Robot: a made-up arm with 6 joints.
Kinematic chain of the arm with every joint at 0, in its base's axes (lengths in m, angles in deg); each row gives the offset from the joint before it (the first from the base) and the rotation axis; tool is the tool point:
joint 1: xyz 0 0 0.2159 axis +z
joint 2: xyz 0 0 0 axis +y
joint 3: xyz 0 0 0.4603 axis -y
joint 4: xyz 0 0 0 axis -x
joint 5: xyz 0.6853 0 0 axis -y
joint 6: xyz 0 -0.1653 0 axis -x
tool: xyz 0 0 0
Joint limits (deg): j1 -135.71..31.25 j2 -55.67..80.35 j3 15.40..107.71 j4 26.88..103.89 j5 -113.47..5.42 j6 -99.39..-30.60
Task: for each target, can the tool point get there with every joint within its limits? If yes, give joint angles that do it. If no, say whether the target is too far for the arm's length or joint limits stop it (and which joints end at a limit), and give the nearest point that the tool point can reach.
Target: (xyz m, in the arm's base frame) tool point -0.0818 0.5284 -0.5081
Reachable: no: joint limits stop it (at a limit: joint 1, joint 2, joint 3, joint 4) | nearest point 0.7397 0.4953 -0.2598 | short by 0.859 m
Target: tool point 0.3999 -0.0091 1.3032
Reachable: yes | joints -4.62 12.65 64.15 98.06 -77.34 -74.93
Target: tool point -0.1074 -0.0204 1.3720
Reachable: yes | joints -69.21 1.56 83.78 49.37 -49.88 -76.09
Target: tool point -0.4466 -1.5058 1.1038
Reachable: no: too far | nearest point -0.2884 -0.9725 0.7893 | short by 0.639 m
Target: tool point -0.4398 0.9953 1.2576
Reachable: no: too far | nearest point -0.3402 0.7699 1.0217 | short by 0.341 m
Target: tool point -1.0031 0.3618 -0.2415
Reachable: no: joint limits stop it (at a limit: joint 2, joint 3) | nearest point -1.0198 0.3678 0.5131 | short by 0.755 m
